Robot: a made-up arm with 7 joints.
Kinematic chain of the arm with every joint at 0, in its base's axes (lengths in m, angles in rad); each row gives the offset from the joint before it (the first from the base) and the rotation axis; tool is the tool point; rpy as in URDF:
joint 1: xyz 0 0 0.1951 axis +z
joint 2: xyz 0 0 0 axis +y
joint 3: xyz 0 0 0.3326 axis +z
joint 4: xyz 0.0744 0 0 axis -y
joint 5: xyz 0.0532 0 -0.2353 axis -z
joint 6: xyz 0 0 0 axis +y
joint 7: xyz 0.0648 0 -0.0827 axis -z
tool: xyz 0 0 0 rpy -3.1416 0 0
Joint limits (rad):
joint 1: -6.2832..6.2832
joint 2: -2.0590..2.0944
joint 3: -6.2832..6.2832
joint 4: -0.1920..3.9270
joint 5: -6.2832..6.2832
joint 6: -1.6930..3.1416
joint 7: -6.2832..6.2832
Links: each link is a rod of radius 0.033 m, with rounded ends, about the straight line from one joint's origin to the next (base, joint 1, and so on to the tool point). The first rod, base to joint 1, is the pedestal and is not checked.
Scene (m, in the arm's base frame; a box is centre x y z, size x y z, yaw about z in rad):
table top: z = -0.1
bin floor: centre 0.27 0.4 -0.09 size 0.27 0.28 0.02 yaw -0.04
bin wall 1: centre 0.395 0.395 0 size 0.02 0.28 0.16 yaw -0.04
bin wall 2: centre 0.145 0.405 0 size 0.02 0.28 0.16 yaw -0.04
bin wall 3: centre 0.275 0.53 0 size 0.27 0.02 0.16 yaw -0.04
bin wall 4: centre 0.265 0.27 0 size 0.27 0.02 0.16 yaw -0.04
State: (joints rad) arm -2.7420 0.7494 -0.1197 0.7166 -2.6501 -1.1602 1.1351
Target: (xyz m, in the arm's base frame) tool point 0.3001 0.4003 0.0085
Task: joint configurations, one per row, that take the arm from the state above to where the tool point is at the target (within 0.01 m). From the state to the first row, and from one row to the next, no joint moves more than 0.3 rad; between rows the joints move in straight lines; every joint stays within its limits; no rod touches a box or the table.
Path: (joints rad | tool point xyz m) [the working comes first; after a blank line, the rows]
Joints at the target: -4.7543 1.3928 -0.9338 1.7415 -2.6152 -0.1388 1.1351
Straight joint move there: touches bin wall 2.

1: -3.0000 0.7999 -0.3383 0.8061 -2.5326 -0.9766 1.0359 | -0.2639 -0.0223 0.1399
2: -3.2580 0.8505 -0.5568 0.8956 -2.4151 -0.7931 0.9366 | -0.2739 0.1067 0.1116
3: -3.5160 0.9010 -0.7754 0.9851 -2.2976 -0.6095 0.8374 | -0.2223 0.2468 0.1005
4: -3.7740 0.9515 -0.9940 1.0746 -2.1801 -0.4260 0.7382 | -0.1065 0.3630 0.1137
5: -4.0320 1.0021 -1.2125 1.1641 -2.0626 -0.2424 0.6389 | 0.0533 0.4228 0.1547
6: -4.2900 1.0526 -1.4311 1.2535 -1.9452 -0.0588 0.5397 | 0.2196 0.4109 0.2226
7: -4.4448 1.1660 -1.2653 1.4162 -2.1685 -0.0855 0.7382 | 0.2466 0.4213 0.1539
8: -4.5996 1.2794 -1.0995 1.5789 -2.3918 -0.1121 0.9366 | 0.2747 0.4169 0.0811
9: -4.7543 1.3928 -0.9338 1.7415 -2.6152 -0.1388 1.1351 | 0.3001 0.4003 0.0085

